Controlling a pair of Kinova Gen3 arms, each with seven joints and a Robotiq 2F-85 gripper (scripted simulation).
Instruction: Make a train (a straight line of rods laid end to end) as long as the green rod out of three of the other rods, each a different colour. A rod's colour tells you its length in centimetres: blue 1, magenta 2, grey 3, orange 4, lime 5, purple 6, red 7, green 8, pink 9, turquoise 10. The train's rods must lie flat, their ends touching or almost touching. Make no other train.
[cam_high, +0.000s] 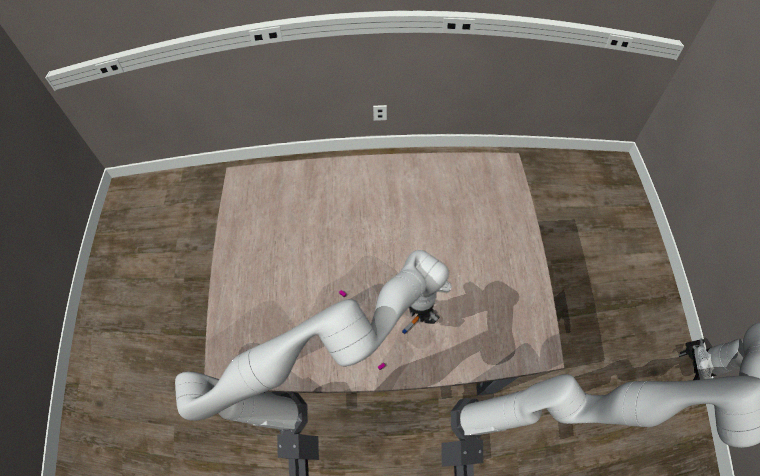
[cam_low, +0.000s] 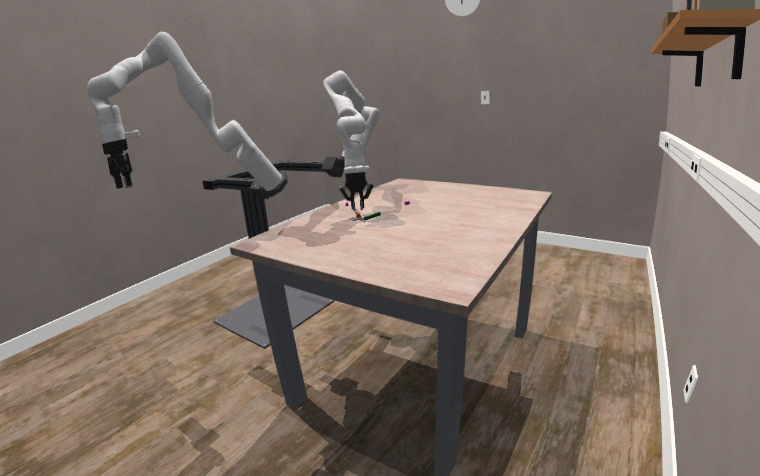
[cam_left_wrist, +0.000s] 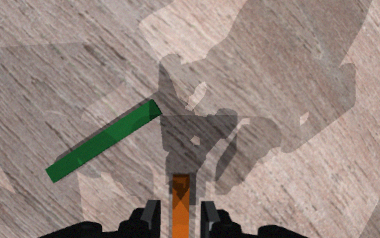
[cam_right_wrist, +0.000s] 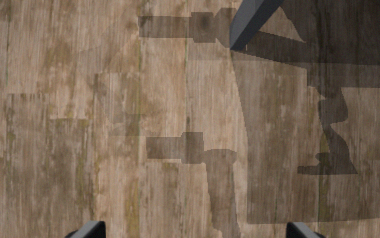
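Note:
My left gripper is now 40 mm above the orange rod. The rest, counted from my left hand: grey rod: 30 mm behind, 20 mm to the left, 40 mm below; blue rod: 40 mm behind, 40 mm to the left, 40 mm below; green rod: 60 mm ahead, 10 mm to the left, 40 mm below.

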